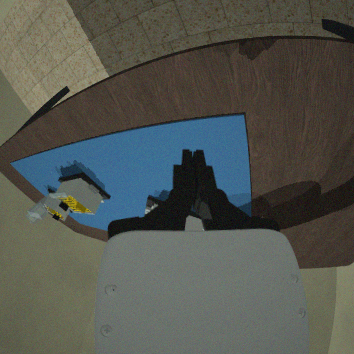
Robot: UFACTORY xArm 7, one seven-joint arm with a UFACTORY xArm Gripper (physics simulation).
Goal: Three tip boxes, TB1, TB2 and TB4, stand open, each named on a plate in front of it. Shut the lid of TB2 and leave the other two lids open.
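Places are measured from the arm's base along level axes (x ahead, y left, z up), in millimetres.
Pixels of known places: gripper, fingertip midpoint: (190, 162).
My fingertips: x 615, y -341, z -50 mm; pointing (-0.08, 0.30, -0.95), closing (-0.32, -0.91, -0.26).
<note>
Ahead of a thing's pixels: the offset from my fingertips to its top centre. "pt": to the spot under its first point. Level surfaces: height alone.
My gripper (190, 162) is shut and empty, fingertips over the blue mat. A grey tip box @(197 mm back, 374 mm left, 18 mm down) (82, 194) with yellow tips or stripes stands at the left of the mat. A pale translucent part @(pt 88 mm back, 338 mm left, 54 mm up) (38, 212), which looks like its raised lid, sticks out at its lower left. A small part of a second box @(pt 221 mm back, 159 mm left, 76 mm down) (151, 204) shows just left of my gripper's fingers; the rest is hidden behind the gripper. A third box cannot be made out. No name plate can be read, so I cannot tell which box is TB1, TB2 or TB4.
The blue mat @(84 mm down) (145, 145) lies on a dark wooden table @(87 mm down) (295, 90). The table's far edge curves across the top, with tiled floor (165, 30) beyond. Dark bars (47, 107) (338, 29) show at the table's edge. Dark shadows fall on the wood at the right.
</note>
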